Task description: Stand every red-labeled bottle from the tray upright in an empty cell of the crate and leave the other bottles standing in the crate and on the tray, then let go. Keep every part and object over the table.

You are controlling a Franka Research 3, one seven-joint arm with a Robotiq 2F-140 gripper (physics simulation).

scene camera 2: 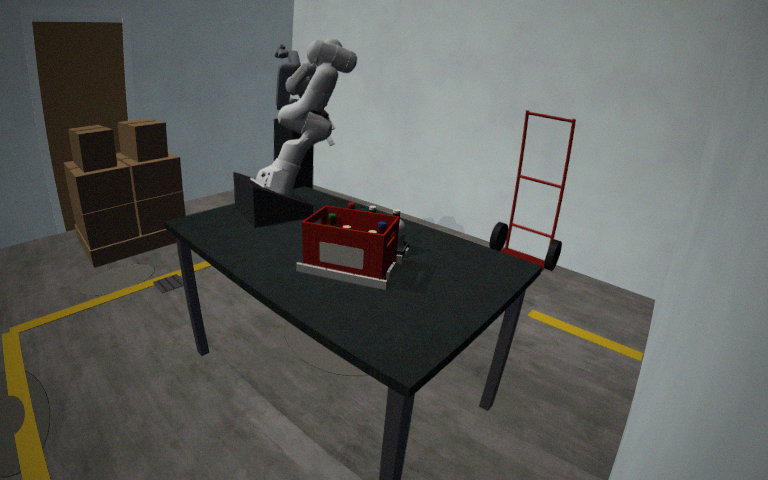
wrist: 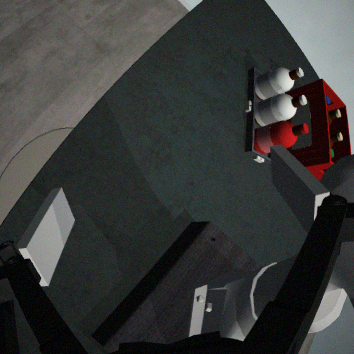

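Observation:
One red bottle (wrist: 280,136) stands on the dark tray (wrist: 250,130), in a row with two white bottles (wrist: 274,84) (wrist: 276,109). In the scene view its red cap (scene camera 2: 351,204) shows behind the crate, beside two pale caps. The red crate (scene camera 2: 314,243) (wrist: 321,156) holds bottles with a green cap (scene camera 2: 331,216), a blue cap (scene camera 2: 382,225) and two cream caps (scene camera 2: 346,227) (scene camera 2: 372,232). The crate's lower inside is hidden. My gripper (wrist: 166,185) is open and empty, high above the table near the robot's base, well away from tray and crate; the arm mostly hides it in the scene view.
White strips (scene camera 2: 339,275) edge the crate's foot on the dark table (scene camera 2: 453,288). The arm's dark base block (scene camera 2: 254,203) (wrist: 165,280) stands at the table's far left. A red hand truck (scene camera 2: 539,181) and stacked cartons (scene camera 2: 107,198) stand on the floor beyond the table.

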